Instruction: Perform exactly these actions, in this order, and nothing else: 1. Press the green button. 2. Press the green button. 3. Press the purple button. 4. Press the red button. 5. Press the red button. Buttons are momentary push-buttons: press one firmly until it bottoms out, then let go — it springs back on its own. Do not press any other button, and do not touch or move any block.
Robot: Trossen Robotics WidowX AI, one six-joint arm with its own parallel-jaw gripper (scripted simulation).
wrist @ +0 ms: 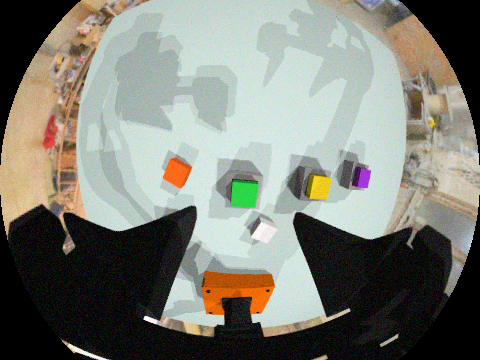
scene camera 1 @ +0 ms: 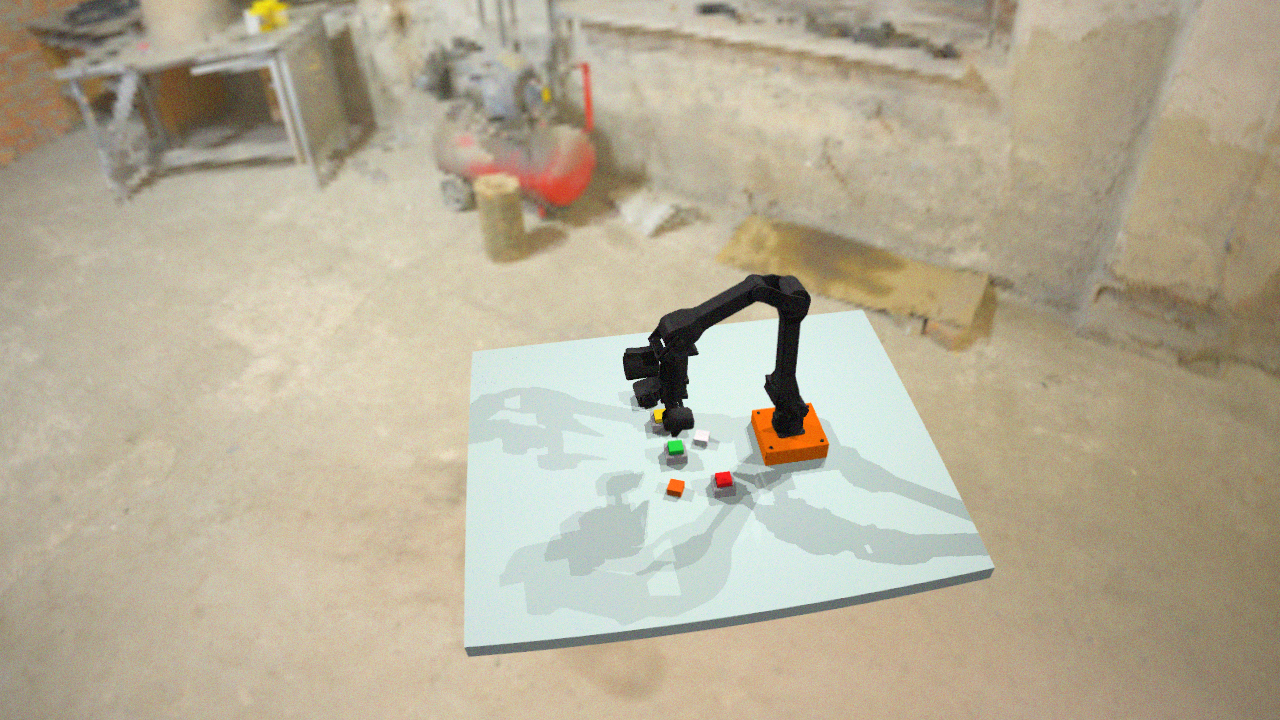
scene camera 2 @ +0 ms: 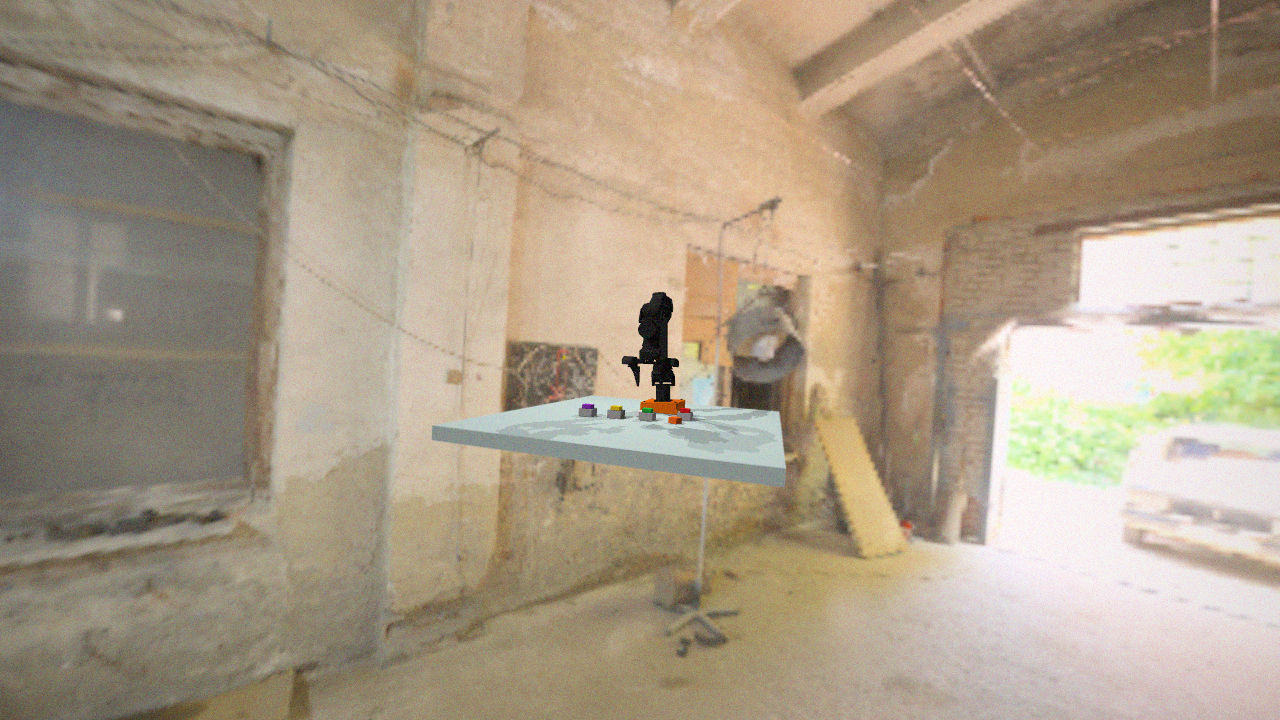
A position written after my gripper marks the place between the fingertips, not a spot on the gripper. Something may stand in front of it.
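Note:
My gripper [scene camera 1: 671, 424] is open, and it holds nothing. I can see the gripper [wrist: 247, 216] from the wrist as well, and here is the same gripper [scene camera 2: 648, 387] once more.

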